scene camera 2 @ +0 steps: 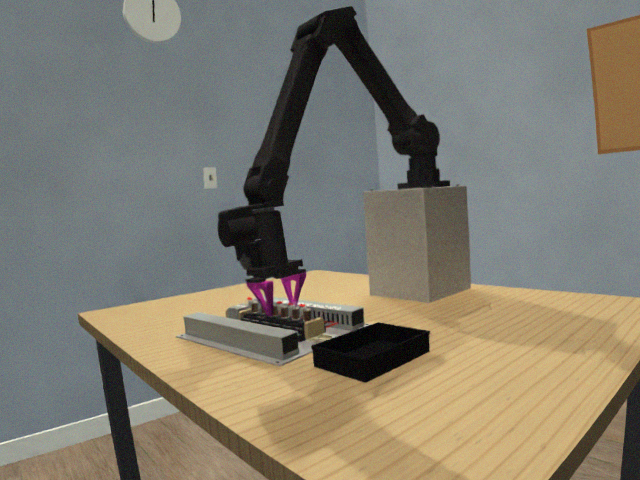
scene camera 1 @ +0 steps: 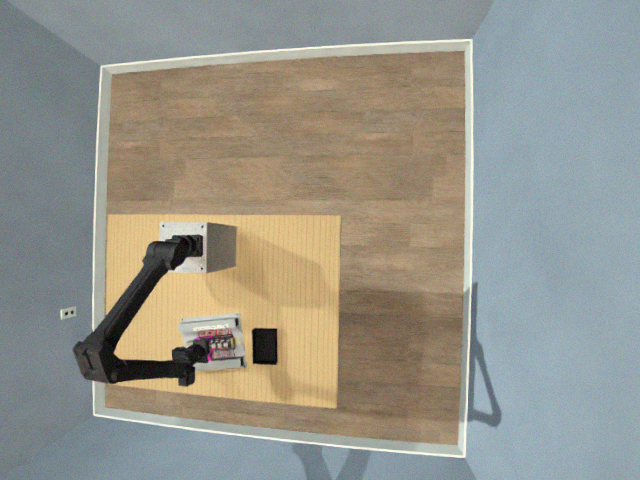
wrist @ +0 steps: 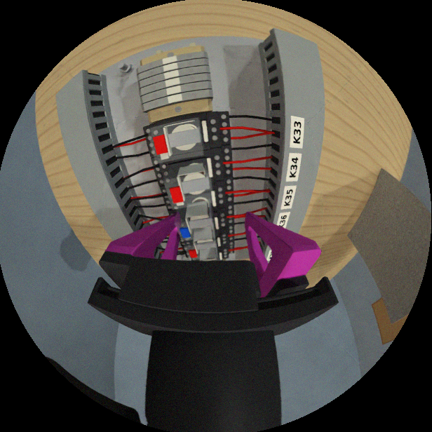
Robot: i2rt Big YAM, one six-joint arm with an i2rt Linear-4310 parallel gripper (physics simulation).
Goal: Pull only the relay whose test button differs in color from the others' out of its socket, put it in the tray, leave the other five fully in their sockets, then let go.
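Where they show: gripper, fingertip midpoint: (scene camera 2: 282, 312) (scene camera 1: 212, 342); arm's base at its link origin: (scene camera 2: 423, 187) (scene camera 1: 188, 245).
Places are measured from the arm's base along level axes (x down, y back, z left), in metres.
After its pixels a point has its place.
The relay with the blue test button (wrist: 185, 232) is third from the far end of the row in the wrist view; the other visible buttons are red. It stands in its socket, partly behind my left finger. The other relays (scene camera 1: 222, 343) @[y -0.468, x 0.229, z 0.019 m] (scene camera 2: 295, 312) @[y -0.484, x 0.231, z 0.021 m] (wrist: 194, 182) stand in the same row; the nearest are partly hidden by my gripper. My gripper (scene camera 1: 206, 349) @[y -0.471, x 0.241, z -0.039 m] (scene camera 2: 281, 308) @[y -0.471, x 0.241, z -0.039 m] (wrist: 212, 217) is open and empty, pointing down, its magenta fingertips low on either side of the row, at about relay-top height. The black tray (scene camera 1: 253, 346) @[y -0.488, x 0.258, z 0.162 m] (scene camera 2: 338, 361) @[y -0.567, x 0.263, z 0.218 m] is empty beside the panel.
Grey wire ducts (scene camera 2: 232, 333) @[y -0.599, x 0.253, z -0.026 m] (wrist: 300, 90) run along both sides of the row, with red and black wires between. A terminal block (wrist: 172, 82) sits at the row's far end. The arm's grey pedestal (scene camera 1: 222, 248) @[y -0.015, x 0.136, z 0.075 m] (scene camera 2: 398, 242) @[y -0.107, x 0.136, z -0.015 m] stands on the wooden table (scene camera 1: 305, 237) @[y 0.029, x 0.284, z 0.419 m] (scene camera 2: 491, 361) @[y -0.398, x 0.284, z 0.380 m].
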